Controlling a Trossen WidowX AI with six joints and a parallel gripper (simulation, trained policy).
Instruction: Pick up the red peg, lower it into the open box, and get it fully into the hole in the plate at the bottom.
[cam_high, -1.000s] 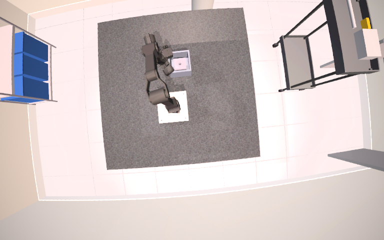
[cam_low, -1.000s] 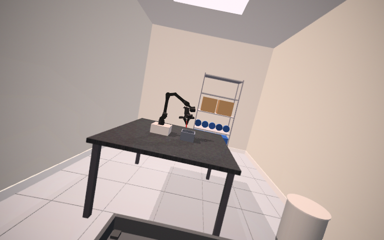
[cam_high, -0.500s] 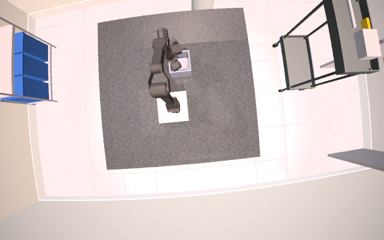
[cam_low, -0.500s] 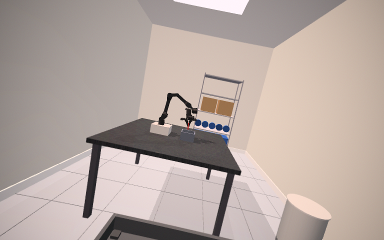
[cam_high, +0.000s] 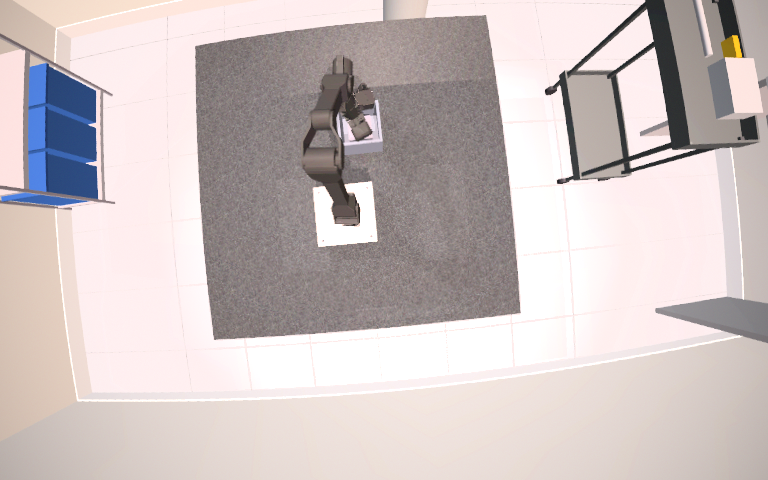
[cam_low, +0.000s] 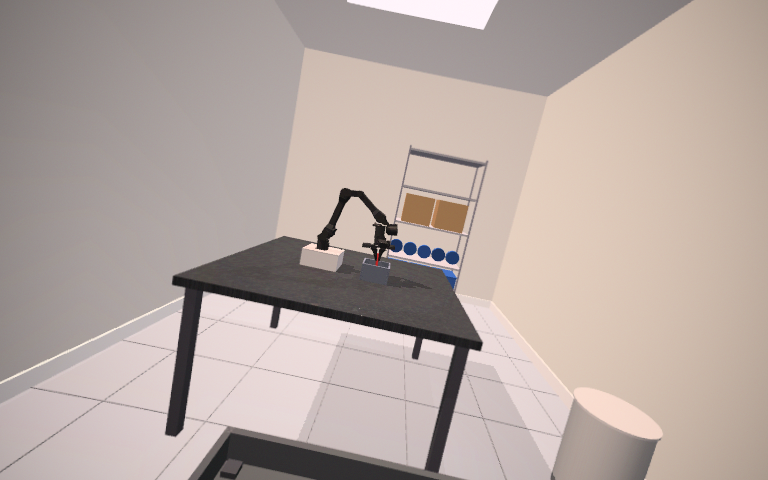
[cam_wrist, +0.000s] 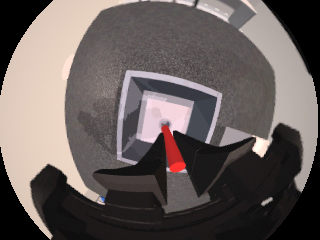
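Right now my gripper tip is 1 cm to the right of the red peg. Also, from my gripper tip: grey box (8 cm below); then pale plate (6 cm below).
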